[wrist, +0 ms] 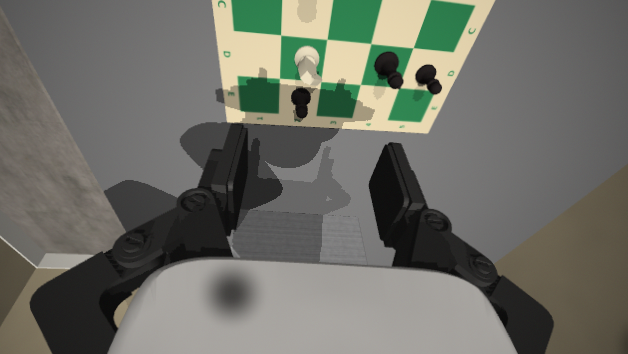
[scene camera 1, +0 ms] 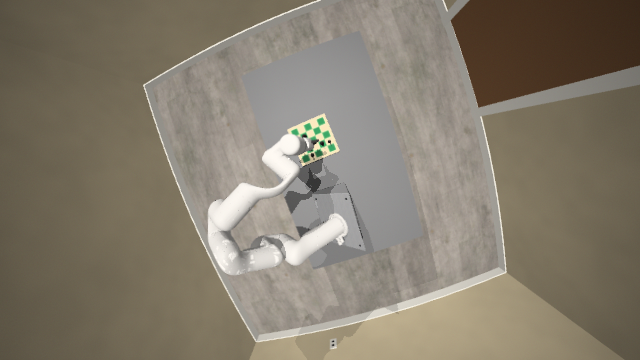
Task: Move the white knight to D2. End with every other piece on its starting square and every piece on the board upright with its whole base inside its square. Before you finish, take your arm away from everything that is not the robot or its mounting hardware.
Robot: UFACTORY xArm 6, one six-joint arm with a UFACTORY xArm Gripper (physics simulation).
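Frame: origin at the arm's base, x right, y ahead, z up, level; centimetres.
Seen in the pictures: gripper, fingertip midpoint: (wrist: 313, 156); arm's base, origin of the base link: (scene camera 1: 338, 224).
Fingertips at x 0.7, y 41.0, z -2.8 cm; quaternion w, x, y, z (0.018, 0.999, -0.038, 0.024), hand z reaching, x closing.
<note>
Offsets run from my fingertips to a thing's top centre. Level surfaces: height alone.
The white knight {dz -9.8, dx +0.4, dy -1.2 cm} (wrist: 307, 64) stands upright on green square D2, its base inside the square in the wrist view. I cannot make it out in the scene view. A black pawn {dz -10.6, dx +0.0, dy -4.9 cm} (wrist: 301, 101) (scene camera 1: 312, 155) stands on E2 beside it. Another black piece {dz -9.4, dx +7.5, dy -1.2 cm} (wrist: 387, 65) (scene camera 1: 322, 144) stands on D4 and a black pawn {dz -10.6, dx +11.5, dy -2.0 cm} (wrist: 426, 76) (scene camera 1: 329, 142) on D5. The chessboard {dz -13.7, dx +3.9, dy +2.4 cm} (wrist: 250, 55) (scene camera 1: 314, 124) is green and cream. My gripper (wrist: 313, 156) (scene camera 1: 314, 142) is open with nothing between the fingers. Its fingers appear apart from the knight, above the board; their exact height is unclear.
A dark piece {dz -8.4, dx +0.3, dy +6.2 cm} (scene camera 1: 304, 136) shows beside my wrist, which covers part of the board in the scene view. The rear rows lie outside the wrist view. The grey mat {dz -14.4 cm} (scene camera 1: 370, 100) lies under the board, and the arm's mounting plate (scene camera 1: 350, 215) is nearby.
</note>
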